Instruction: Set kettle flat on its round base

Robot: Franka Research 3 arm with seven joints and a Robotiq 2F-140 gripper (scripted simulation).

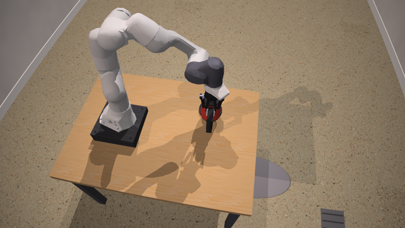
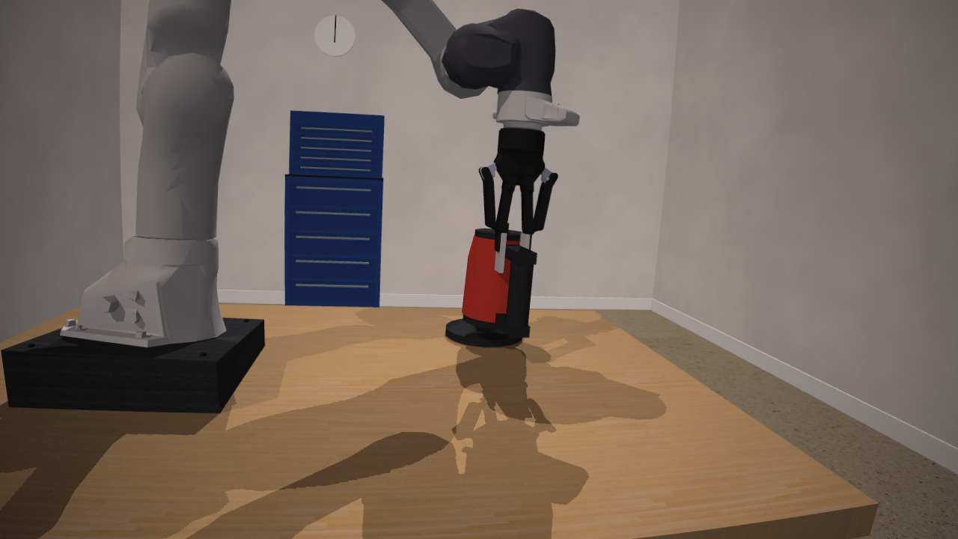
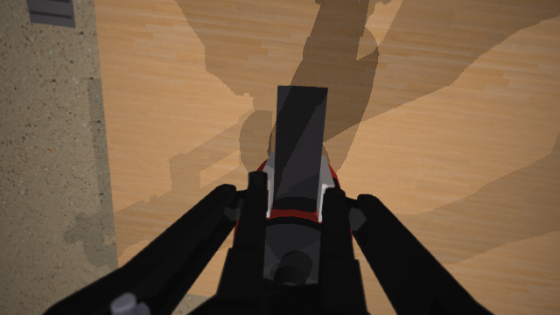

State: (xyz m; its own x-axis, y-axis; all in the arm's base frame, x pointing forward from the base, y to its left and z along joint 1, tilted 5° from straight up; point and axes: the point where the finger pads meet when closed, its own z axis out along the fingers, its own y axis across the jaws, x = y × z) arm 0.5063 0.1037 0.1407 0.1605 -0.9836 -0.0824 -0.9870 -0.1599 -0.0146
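Right now the kettle is 1 cm behind my hand, 3 cm to the left of it and 5 cm below it. The rest, counted from my hand: round black base: 2 cm behind, 13 cm to the left, 17 cm below.
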